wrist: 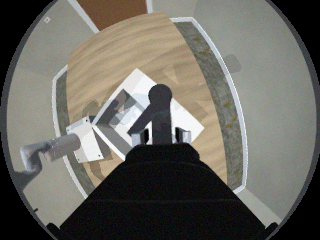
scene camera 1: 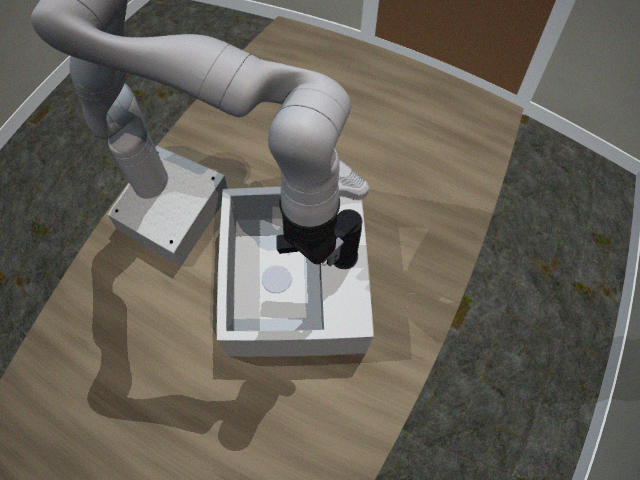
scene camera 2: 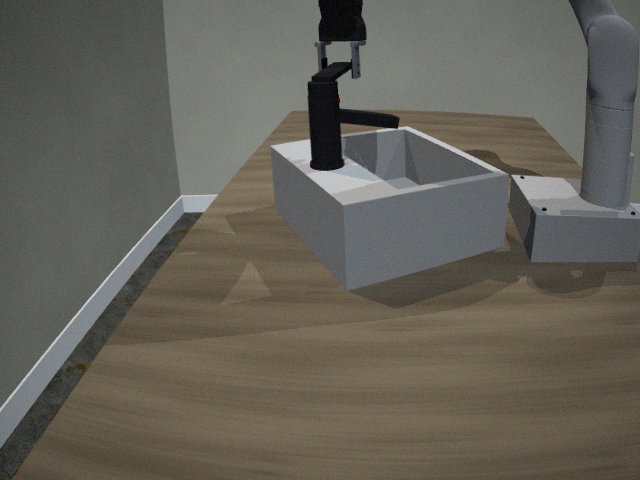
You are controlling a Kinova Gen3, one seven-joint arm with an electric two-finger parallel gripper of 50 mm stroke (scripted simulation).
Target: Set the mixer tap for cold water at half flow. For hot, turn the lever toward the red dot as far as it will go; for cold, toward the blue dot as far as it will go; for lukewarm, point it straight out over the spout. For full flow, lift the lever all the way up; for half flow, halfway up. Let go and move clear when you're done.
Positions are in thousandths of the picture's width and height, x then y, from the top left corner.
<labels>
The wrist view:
my gripper: 505, 556
sink: 370, 477
black mixer tap: 448, 502
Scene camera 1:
my gripper: 499, 522
sink: 501, 647
black mixer tap: 545, 536
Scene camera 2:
my gripper: 530, 161
sink: 570, 482
black mixer tap: 509, 241
</labels>
